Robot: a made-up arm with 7 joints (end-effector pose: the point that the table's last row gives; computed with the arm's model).
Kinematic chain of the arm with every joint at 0, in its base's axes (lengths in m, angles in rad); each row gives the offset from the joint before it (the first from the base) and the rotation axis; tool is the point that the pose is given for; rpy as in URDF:
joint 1: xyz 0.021 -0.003 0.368 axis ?
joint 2: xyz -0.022 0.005 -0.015 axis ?
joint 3: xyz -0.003 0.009 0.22 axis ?
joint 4: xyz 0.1 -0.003 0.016 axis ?
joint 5: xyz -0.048 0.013 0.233 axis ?
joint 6: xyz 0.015 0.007 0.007 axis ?
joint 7: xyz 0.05 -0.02 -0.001 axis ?
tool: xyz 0.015 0.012 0.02 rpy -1.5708 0 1.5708
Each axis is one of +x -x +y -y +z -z.
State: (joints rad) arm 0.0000 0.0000 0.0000 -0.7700 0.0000 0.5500 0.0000
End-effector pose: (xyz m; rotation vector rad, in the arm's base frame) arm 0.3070 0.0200 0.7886 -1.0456 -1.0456 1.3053
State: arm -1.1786 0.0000 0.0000 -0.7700 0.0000 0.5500 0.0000
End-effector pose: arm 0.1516 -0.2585 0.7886 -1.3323 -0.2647 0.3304
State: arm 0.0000 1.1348 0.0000 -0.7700 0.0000 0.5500 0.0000
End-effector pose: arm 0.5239 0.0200 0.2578 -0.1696 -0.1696 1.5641
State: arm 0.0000 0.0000 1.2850 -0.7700 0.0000 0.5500 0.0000
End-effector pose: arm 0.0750 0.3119 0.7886 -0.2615 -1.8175 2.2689
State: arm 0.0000 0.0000 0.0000 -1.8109 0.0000 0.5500 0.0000
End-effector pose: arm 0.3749 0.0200 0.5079 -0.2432 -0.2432 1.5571
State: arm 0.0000 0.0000 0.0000 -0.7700 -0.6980 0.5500 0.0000
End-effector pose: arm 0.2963 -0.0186 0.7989 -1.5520 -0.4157 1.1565
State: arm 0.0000 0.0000 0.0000 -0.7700 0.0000 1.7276 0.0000
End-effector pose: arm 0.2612 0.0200 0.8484 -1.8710 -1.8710 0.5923
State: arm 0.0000 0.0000 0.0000 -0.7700 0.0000 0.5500 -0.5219
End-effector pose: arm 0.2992 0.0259 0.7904 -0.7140 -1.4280 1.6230
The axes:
joint 1: +z
joint 2: +y
joint 3: +z
joint 4: -y
joint 5: +z
joint 6: -y
joint 7: -z

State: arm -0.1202 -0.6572 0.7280 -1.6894 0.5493 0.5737 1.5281
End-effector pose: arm 0.1355 0.2684 0.6683 -1.5503 -0.0871 1.0987
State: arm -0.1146 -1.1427 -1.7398 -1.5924 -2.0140 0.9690 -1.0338
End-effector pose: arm -0.3342 -0.3331 0.3936 -0.4194 -0.1738 0.6088
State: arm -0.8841 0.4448 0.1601 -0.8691 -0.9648 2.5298 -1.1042
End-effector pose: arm 0.3382 -0.2409 0.6526 1.5759 0.4439 -2.4313
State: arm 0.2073 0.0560 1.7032 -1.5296 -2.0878 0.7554 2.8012
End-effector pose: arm -0.1112 0.3660 0.6916 -1.4816 -1.1407 -1.8015
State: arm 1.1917 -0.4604 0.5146 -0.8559 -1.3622 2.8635 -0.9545
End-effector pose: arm -0.1591 0.0207 0.8191 1.0306 0.7434 0.4032
